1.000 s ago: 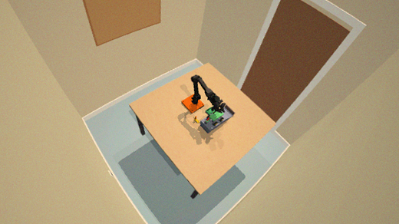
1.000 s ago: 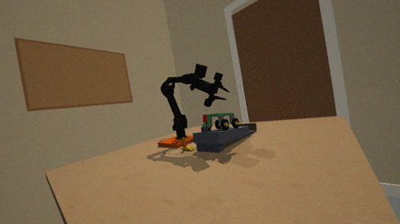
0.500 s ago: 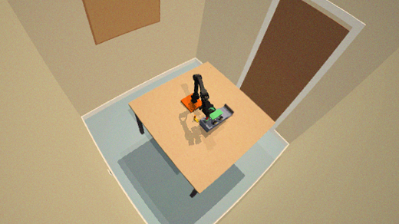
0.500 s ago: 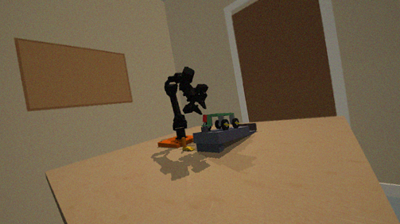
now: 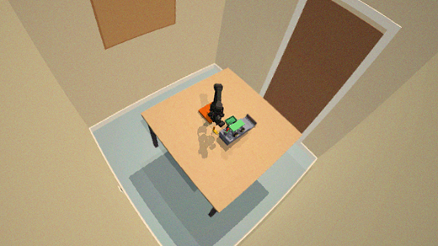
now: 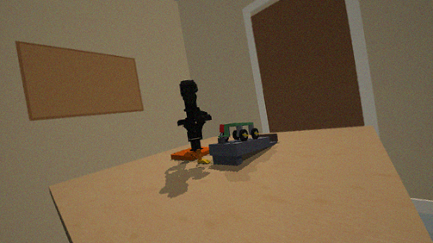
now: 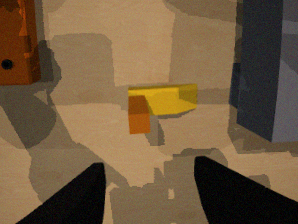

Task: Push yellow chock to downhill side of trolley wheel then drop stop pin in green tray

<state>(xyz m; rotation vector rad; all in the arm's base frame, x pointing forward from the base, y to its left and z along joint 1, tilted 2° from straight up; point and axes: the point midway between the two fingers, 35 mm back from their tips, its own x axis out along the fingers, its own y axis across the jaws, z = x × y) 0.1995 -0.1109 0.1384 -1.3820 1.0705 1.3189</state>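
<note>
Right now the yellow chock is 10 cm below my gripper tip and 2 cm ahead of it. Also, from my gripper tip: red-headed stop pin (13 cm ahead, 5 cm to the left, 1 cm above); trolley (17 cm to the left, 13 cm ahead, 1 cm below); grey ramp (17 cm to the left, 13 cm ahead, 8 cm below).
</note>
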